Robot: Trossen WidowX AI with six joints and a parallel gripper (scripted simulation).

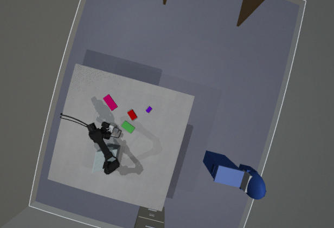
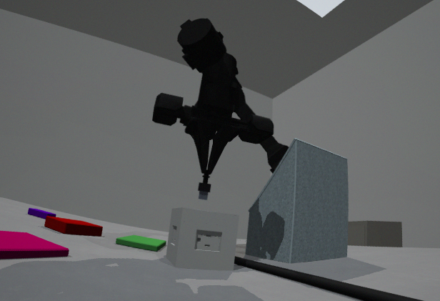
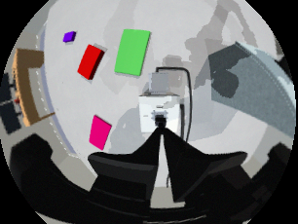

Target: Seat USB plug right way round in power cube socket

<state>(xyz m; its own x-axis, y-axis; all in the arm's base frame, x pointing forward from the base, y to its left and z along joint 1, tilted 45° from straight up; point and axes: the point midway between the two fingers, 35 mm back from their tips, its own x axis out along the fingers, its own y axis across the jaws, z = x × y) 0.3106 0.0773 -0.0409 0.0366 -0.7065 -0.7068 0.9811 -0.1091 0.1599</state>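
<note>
Now: gripper tip 2 cm above the USB plug. Also, from my gripper tip: magenta tile (24 cm ahead, 9 cm to the left, 13 cm below); then green tile (4 cm ahead, 16 cm to the right, 13 cm below); then red tile (18 cm ahead, 17 cm to the right, 12 cm below).
</note>
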